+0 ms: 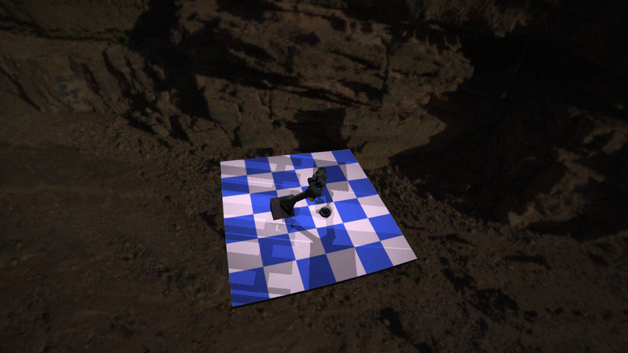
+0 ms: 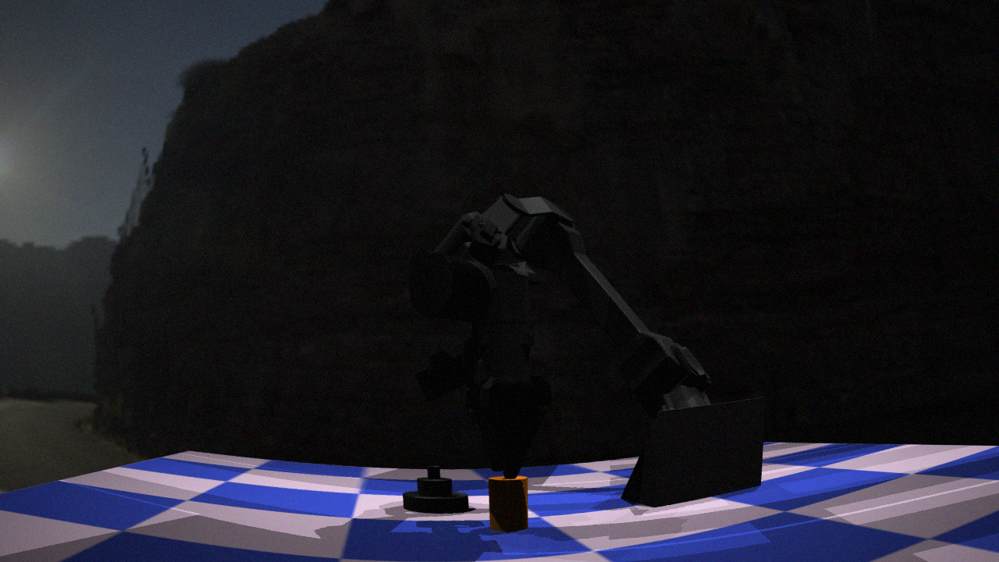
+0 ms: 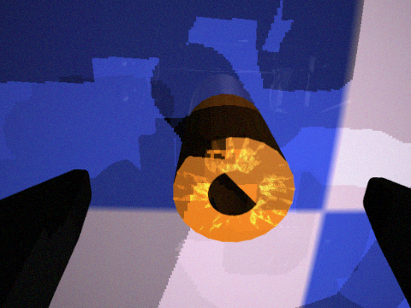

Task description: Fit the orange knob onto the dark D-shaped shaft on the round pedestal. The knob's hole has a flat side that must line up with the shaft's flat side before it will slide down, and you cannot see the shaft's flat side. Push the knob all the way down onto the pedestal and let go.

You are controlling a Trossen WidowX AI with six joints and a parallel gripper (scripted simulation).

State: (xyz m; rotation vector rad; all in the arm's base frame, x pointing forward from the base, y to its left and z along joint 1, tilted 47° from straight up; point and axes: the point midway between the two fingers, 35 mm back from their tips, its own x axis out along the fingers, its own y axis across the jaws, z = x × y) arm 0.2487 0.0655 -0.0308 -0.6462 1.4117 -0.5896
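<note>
The orange knob is 3 cm below my gripper tip. Round my gripper tip: pedestal: 7 cm ahead, 16 cm to the right, 3 cm below.
</note>
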